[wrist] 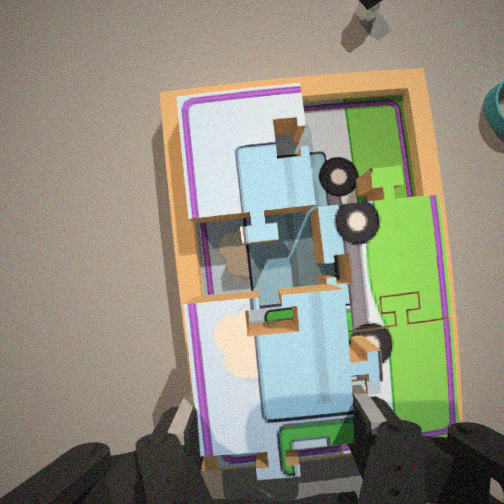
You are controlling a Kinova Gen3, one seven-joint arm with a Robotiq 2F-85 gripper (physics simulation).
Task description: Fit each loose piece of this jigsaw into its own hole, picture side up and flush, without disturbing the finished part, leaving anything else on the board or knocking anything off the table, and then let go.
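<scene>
The orange-framed jigsaw board (300,250) fills the middle of the wrist view. My gripper (272,420) is at the bottom, its two fingers on either side of the near piece (290,360), a pale blue vehicle body with a cloud and a purple border. It is shut on that piece, which sits over the board's near end. A second sky-and-vehicle piece (240,150) lies at the far left corner, overlapping the frame. Green pieces (405,280) with a wheel fill the right side. Open holes show at the far right (372,132) and the middle left (225,255).
A teal ring (495,112) lies on the table at the right edge, close to the board's far right corner. A small dark and grey object (370,22) stands beyond the board at the top. My gripper body hides the board's near edge.
</scene>
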